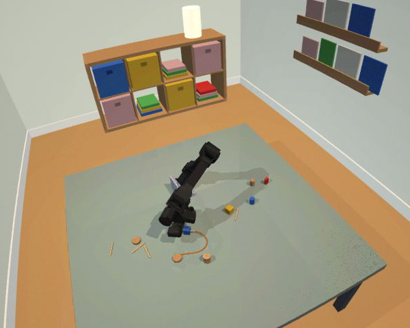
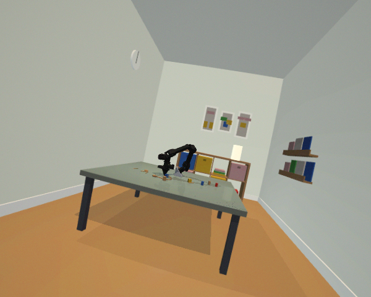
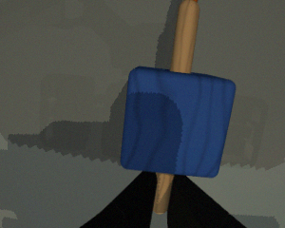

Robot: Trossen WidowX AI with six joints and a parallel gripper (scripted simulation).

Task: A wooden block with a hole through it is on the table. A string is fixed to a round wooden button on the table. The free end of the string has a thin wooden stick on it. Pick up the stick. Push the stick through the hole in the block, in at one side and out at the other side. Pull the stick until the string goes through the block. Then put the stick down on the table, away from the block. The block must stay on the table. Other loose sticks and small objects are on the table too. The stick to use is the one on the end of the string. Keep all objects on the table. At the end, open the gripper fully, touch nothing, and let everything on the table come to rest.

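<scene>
Right now the blue cube is 20 mm to the left of my gripper tip, 20 mm ahead of it and 10 mm above it. The rest, counted from my gripper tip: yellow cube (260 mm to the left, 30 mm ahead, 10 mm above); then round wooden button (120 mm ahead, 90 mm to the right); then thin wooden stick (30 mm to the left, 30 mm ahead, 10 mm above).
</scene>
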